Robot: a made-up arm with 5 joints.
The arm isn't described. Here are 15 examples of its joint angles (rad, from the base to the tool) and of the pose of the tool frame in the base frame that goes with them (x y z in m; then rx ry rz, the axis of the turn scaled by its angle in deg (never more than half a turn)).
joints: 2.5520 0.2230 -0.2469 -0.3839 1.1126
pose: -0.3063 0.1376 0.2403 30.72 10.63 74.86
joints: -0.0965 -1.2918 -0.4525 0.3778 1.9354
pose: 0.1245 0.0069 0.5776 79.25 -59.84 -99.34
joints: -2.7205 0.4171 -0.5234 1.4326 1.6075
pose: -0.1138 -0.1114 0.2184 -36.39 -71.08 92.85
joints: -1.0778 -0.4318 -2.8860 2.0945 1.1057
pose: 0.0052 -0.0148 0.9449 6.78 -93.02 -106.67
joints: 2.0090 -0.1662 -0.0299 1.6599 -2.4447
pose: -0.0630 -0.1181 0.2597 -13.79 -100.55 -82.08
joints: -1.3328 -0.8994 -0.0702 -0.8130 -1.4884
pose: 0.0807 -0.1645 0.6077 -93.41 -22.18 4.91
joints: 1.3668 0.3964 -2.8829 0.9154 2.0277
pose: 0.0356 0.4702 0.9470 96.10 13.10 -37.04
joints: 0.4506 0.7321 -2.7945 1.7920 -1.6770
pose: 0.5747 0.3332 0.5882 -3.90 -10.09 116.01
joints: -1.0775 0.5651 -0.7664 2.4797 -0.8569
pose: 0.0769 -0.1119 0.3187 108.59 79.29 -16.12
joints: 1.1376 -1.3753 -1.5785 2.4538 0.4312
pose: -0.0912 -0.1471 0.6069 28.46 -19.32 34.79
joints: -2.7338 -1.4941 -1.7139 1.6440 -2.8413
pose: 0.2283 -0.0106 0.7587 -29.77 80.06 -3.91
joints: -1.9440 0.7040 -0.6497 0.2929 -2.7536
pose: -0.0659 -0.3798 0.0679 22.11 -12.91 40.74
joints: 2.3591 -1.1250 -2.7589 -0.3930 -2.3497
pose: 0.4374 -0.5910 0.6400 9.14 -129.39 -52.31
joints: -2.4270 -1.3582 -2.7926 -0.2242 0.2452
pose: 0.5918 0.4758 0.4834 120.48 65.11 -103.75
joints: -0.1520 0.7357 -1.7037 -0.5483 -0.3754
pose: 0.6989 -0.1080 0.5402 -12.97 -86.03 10.74
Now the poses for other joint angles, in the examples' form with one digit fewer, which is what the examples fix.
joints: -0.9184 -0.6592 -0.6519 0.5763 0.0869
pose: 0.192 -0.267 0.537 -11.1 -46.3 -57.7
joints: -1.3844 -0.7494 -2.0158 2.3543 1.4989
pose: 0.019 -0.028 0.752 1.9 -44.7 -165.8
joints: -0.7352 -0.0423 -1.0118 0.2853 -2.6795
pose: 0.414 -0.305 0.515 -44.1 8.8 99.1
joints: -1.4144 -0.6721 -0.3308 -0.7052 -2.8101
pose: 0.103 -0.253 0.623 -84.5 49.7 51.9
